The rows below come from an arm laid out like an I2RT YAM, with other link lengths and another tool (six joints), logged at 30 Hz.
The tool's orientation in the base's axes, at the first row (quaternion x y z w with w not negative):
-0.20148 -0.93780 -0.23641 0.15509
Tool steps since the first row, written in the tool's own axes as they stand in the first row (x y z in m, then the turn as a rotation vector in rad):
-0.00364 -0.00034 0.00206 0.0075 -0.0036 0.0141
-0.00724 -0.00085 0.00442 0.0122 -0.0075 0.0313
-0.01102 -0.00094 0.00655 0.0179 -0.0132 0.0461
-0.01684 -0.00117 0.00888 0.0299 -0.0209 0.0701
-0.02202 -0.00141 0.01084 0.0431 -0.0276 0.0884
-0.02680 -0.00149 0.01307 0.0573 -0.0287 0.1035
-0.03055 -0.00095 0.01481 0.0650 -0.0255 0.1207
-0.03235 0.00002 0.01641 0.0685 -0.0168 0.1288
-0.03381 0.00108 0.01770 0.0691 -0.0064 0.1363
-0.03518 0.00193 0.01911 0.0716 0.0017 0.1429
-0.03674 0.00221 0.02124 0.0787 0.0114 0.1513
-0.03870 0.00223 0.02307 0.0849 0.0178 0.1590
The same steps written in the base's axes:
0.00261 -0.00034 -0.00327 -0.0109 0.0065 -0.0103
0.00506 -0.00065 -0.00683 -0.0201 0.0135 -0.0244
0.00789 -0.00080 -0.01012 -0.0306 0.0181 -0.0368
0.01240 -0.00158 -0.01441 -0.0492 0.0277 -0.0553
0.01642 -0.00236 -0.01815 -0.0673 0.0356 -0.0681
0.02011 -0.00275 -0.02190 -0.0831 0.0467 -0.0758
0.02327 -0.00258 -0.02460 -0.0917 0.0603 -0.0860
0.02497 -0.00153 -0.02627 -0.0924 0.0725 -0.0882
0.02646 -0.00047 -0.02751 -0.0897 0.0848 -0.0903
0.02776 0.00051 -0.02890 -0.0895 0.0955 -0.0918
0.02883 0.00134 -0.03119 -0.0930 0.1097 -0.0924
0.03019 0.00168 -0.03348 -0.0970 0.1207 -0.0940

